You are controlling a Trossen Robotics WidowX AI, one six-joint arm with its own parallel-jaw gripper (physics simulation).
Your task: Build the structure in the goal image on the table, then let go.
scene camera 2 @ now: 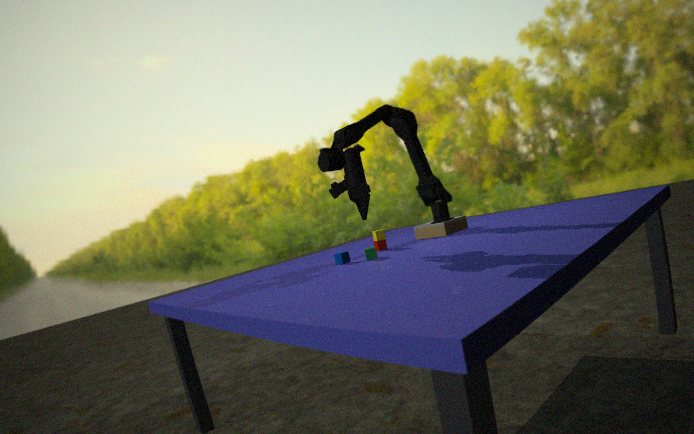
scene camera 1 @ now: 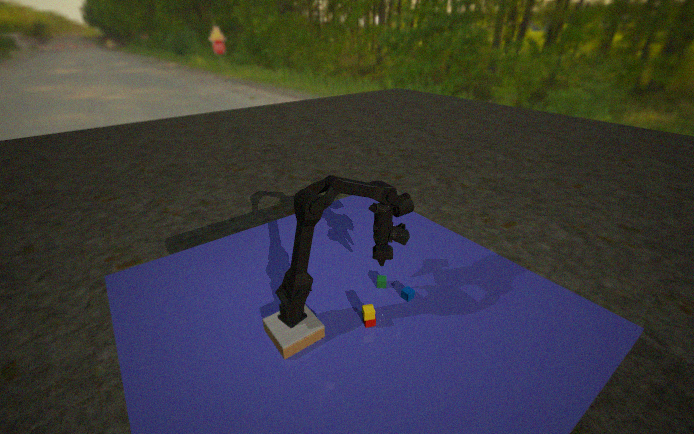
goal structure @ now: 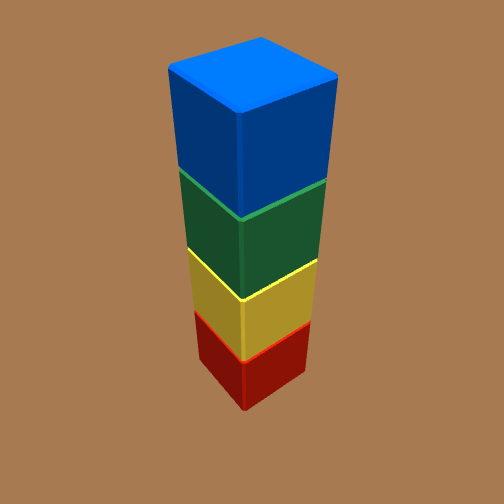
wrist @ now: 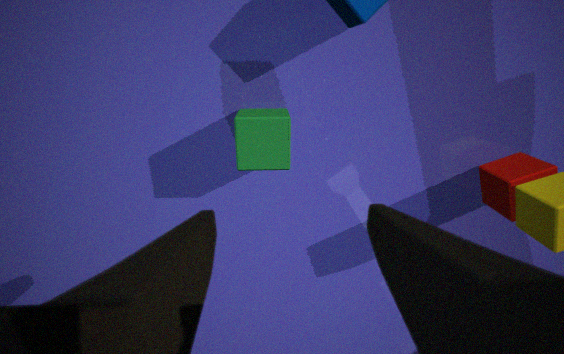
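Note:
A yellow cube (scene camera 1: 368,311) (scene camera 2: 378,234) (wrist: 540,210) sits on top of a red cube (scene camera 1: 370,323) (scene camera 2: 380,245) (wrist: 500,192). A green cube (scene camera 1: 381,281) (scene camera 2: 371,253) (wrist: 263,142) lies by itself on the table. A blue cube (scene camera 1: 407,293) (scene camera 2: 341,257) lies apart from it; in the wrist view part of the blue cube (wrist: 362,9) shows at the top edge. My gripper (scene camera 1: 381,263) (scene camera 2: 364,218) (wrist: 292,219) points down, open and empty, above the table near the green cube. In the wrist view the green cube is ahead of the fingertips.
The blue table (scene camera 1: 230,388) (scene camera 2: 409,307) bears the arm's wooden base block (scene camera 1: 301,341) (scene camera 2: 441,229), which stands near the yellow and red stack. Shadows of the arm fall across the table. The table's edges show in both scene views.

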